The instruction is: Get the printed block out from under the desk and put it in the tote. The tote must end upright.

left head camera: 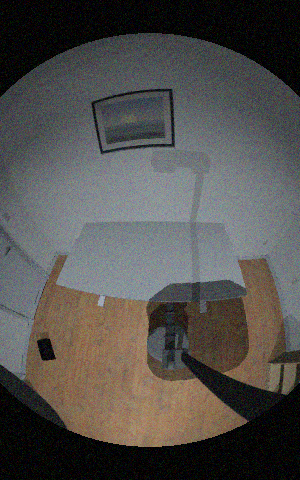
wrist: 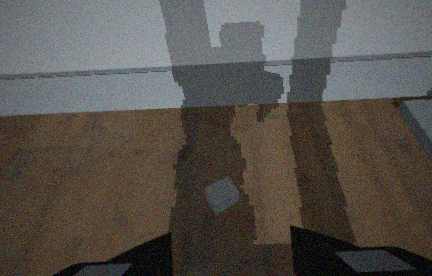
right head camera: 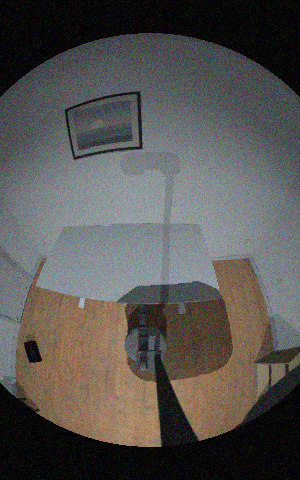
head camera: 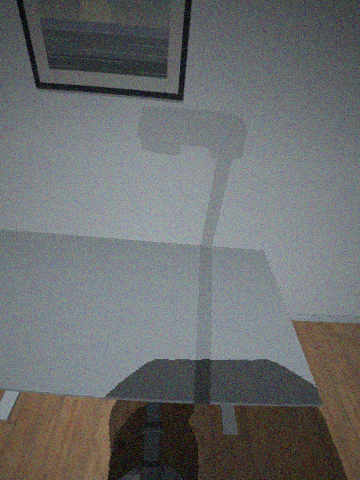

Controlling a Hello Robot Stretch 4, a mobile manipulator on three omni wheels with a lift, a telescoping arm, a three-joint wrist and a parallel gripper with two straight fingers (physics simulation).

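Frame: origin at the robot's base, x up, y right, z ahead, level; metres.
Seen in the pictures: gripper, between the fingertips: (wrist: 231,251).
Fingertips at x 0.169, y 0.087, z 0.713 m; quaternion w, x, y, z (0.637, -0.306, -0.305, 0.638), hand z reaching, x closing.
Observation:
Pixels of each thing's top centre, then the offset from my fingertips to it. "spot": a spot on its surface instead. Level surfaces: height alone.
- small pale grey block, centre of its top: (wrist: 221,189) dx -0.168, dy -0.007, dz +0.149 m
- white desk, height of its surface: dx +0.523 m
- wall's baseboard, a spot on its surface: (wrist: 100,92) spot: dx -0.149, dy -0.231, dz +0.371 m
A small pale grey block (wrist: 222,194), likely the printed block, lies on the wooden floor in the shadow, short of the wall. My gripper (wrist: 231,251) is open and empty. The block lies beyond the fingertips, close to the line of the gap between them. The white desk (head camera: 100,300) (left head camera: 125,260) (right head camera: 100,260) stands against the wall and hides the block and my fingers from the head views. A small black object (left head camera: 46,349) (right head camera: 33,351) is on the floor at the left; I cannot tell whether it is the tote.
Pale desk feet or legs (head camera: 229,419) (head camera: 9,405) show below the desk's front edge. In the wrist view, a grey bar (wrist: 417,122) runs along the floor at the right. The wall's baseboard (wrist: 100,92) is behind the block. A beige, dark-topped piece (left head camera: 285,372) (right head camera: 272,372) stands at the right.

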